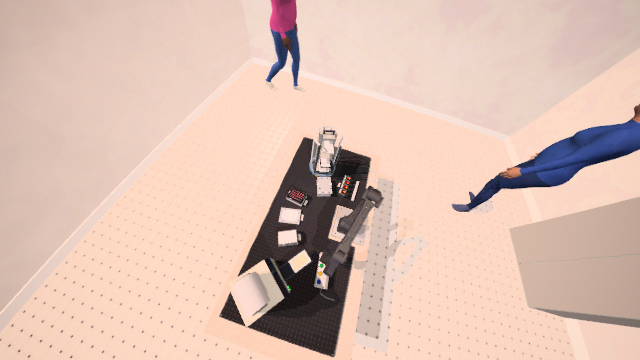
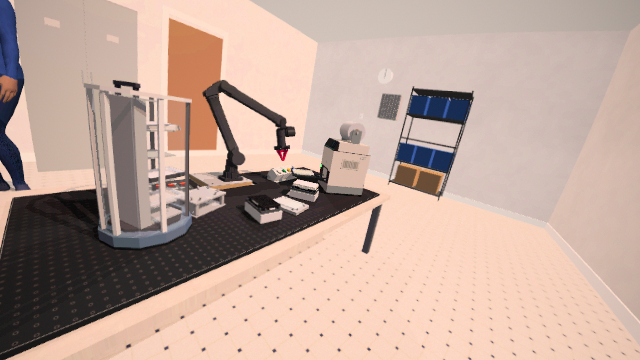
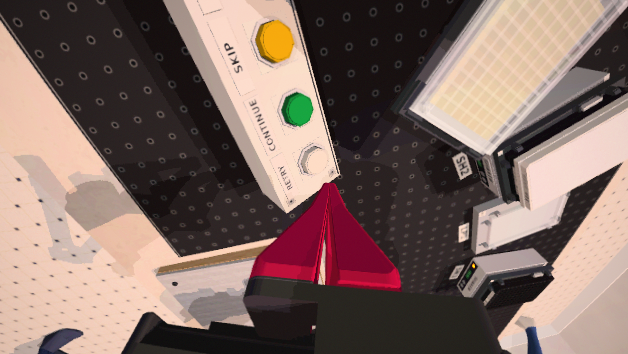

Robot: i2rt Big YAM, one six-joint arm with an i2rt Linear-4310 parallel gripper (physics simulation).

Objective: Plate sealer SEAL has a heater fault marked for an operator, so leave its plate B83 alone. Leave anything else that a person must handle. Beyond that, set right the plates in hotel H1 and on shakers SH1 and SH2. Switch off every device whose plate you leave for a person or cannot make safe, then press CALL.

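Frame: origin at the arm's base, x right, y ahead, z up, level; centimetres.
Seen in the pictures: gripper, between the fingertips: [image 1: 322,260] [image 2: 283,161] [image 3: 328,190]; arm's base, origin of its link: [image 1: 343,226] [image 2: 230,179].
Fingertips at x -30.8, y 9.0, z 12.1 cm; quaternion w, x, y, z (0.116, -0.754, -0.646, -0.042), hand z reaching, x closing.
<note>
Offsets run from my fingertips to a thing's top centre. "spot": to the spot under its first point.
My gripper [image 2: 283,159] [image 3: 328,190] is shut and empty, above the RETRY end of the button box @(dy -3.6, dx -5.0, dz -5.3 cm) [image 1: 321,260] [image 3: 250,85]. The box has white RETRY @(dy +0.0, dx +2.1, dz -6.2 cm) [image 3: 314,160], green CONTINUE @(dy -0.7, dx -2.9, dz -6.2 cm) [image 3: 297,109] and yellow SKIP @(dy -1.5, dx -7.8, dz -6.2 cm) [image 3: 274,41] buttons; a blue button @(dy -2.5, dx -12.7, dz -6.2 cm) [image 1: 318,282] is at its far end. Shaker SH2 @(spot: dy +22.4, dx +10.6, dz -10.1 cm) [image 3: 492,175] bears a white-topped plate @(dy +28.5, dx +6.8, dz -5.5 cm) [image 1: 287,237] [image 3: 575,160]. Shaker SH1 [image 2: 263,214] [image 3: 479,277] shows an amber lamp and bears a dark plate with red wells @(dy +35.3, dx +40.0, dz -6.8 cm) [image 1: 297,195]. Sealer SEAL [image 1: 237,295] [image 2: 345,172] has a pale yellow plate @(dy +14.1, dx -5.3, dz -3.2 cm) [image 1: 300,261] [image 3: 520,65] at its front. Hotel H1 @(dy +24.7, dx +78.5, dz +31.1 cm) [image 2: 122,165] holds plates on several levels.
Pad LP1 @(dy +34.1, dx +23.7, dz -11.4 cm) [image 1: 290,216] [image 3: 520,222] lies between the shakers. A white stand [image 1: 324,187] [image 2: 205,197] and a strip of red-orange switches @(spot: dy -2.1, dx +64.8, dz -8.4 cm) [image 1: 346,185] are near the hotel. A person in pink [image 1: 283,17] and one in blue [image 1: 575,150] stand off the table.
</note>
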